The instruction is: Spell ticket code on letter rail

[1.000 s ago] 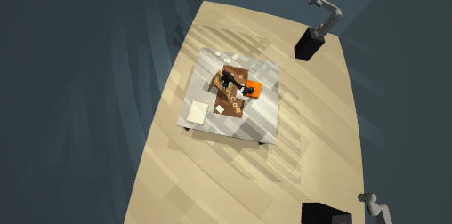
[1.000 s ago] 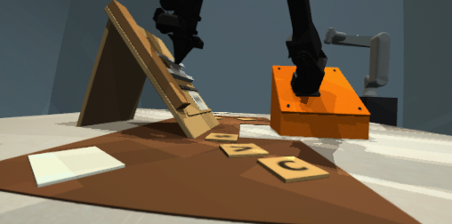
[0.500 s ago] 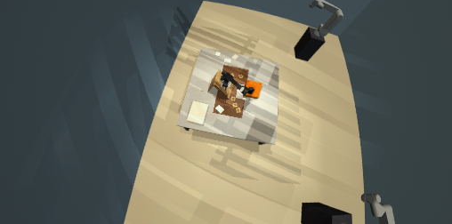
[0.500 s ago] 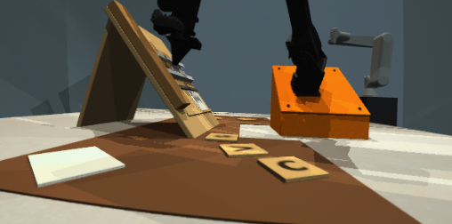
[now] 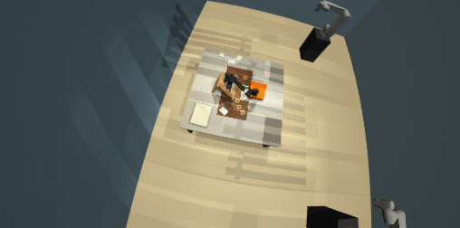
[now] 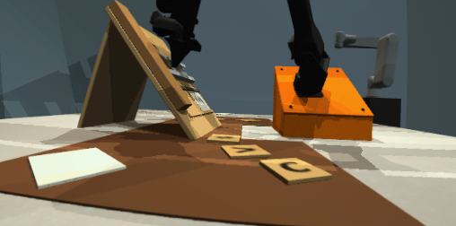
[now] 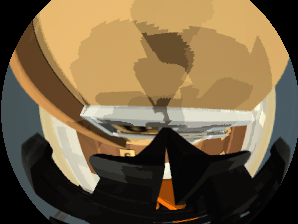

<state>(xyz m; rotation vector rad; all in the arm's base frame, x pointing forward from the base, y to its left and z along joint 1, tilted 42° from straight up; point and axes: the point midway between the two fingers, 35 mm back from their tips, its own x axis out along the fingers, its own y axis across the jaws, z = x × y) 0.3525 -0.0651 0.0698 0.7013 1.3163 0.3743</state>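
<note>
My gripper tip is 10 mm short of the u tile and 40 mm to the right of it. From my gripper tip the other things lie so: tan tile marked v 190 mm behind, 220 mm to the left, 160 mm below; brown mat 160 mm behind, 10 mm to the right, 160 mm below; e tile 90 mm behind, 230 mm to the right, 160 mm below.
</note>
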